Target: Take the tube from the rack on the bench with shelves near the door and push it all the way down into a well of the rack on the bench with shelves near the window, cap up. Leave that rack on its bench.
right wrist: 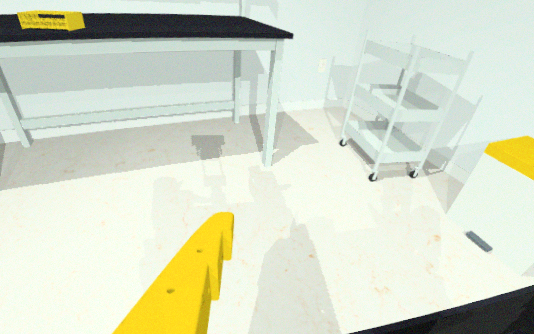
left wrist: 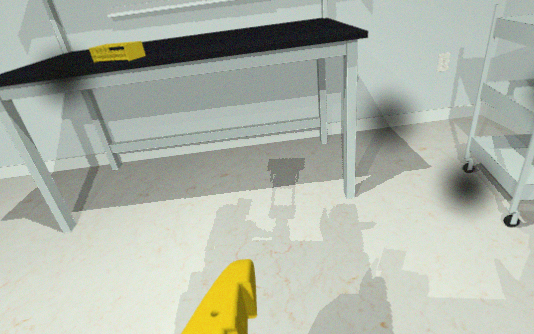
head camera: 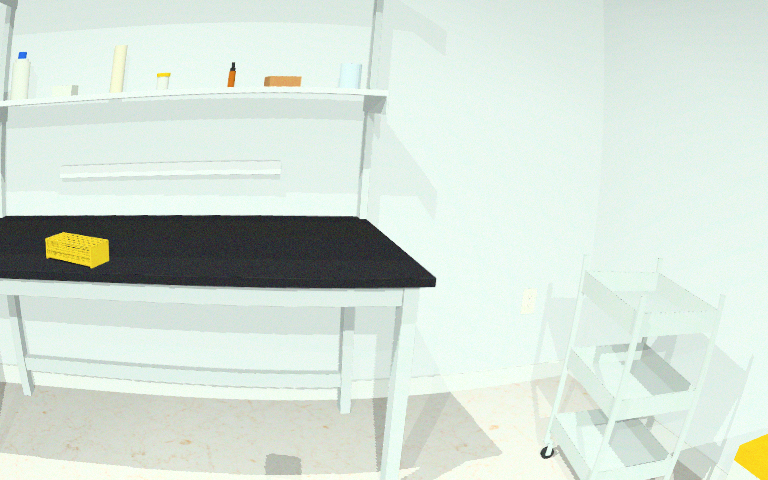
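Observation:
A yellow rack stands upright near the front edge of a black-topped bench with a shelf above it. No tube shows in the rack. Neither window nor door shows, so I cannot tell which bench this is. My left gripper is fully open and empty; its notched fixed jaw shows in the left wrist view. My right gripper is fully open and empty in the right wrist view. Both are over the floor, well short of the bench. The tube does not show in these views.
A white three-tier cart stands right of the bench. A white cabinet with a yellow top is farther right. Bottles and boxes stand on the shelf. A dark surface crosses the right wrist view's bottom right corner.

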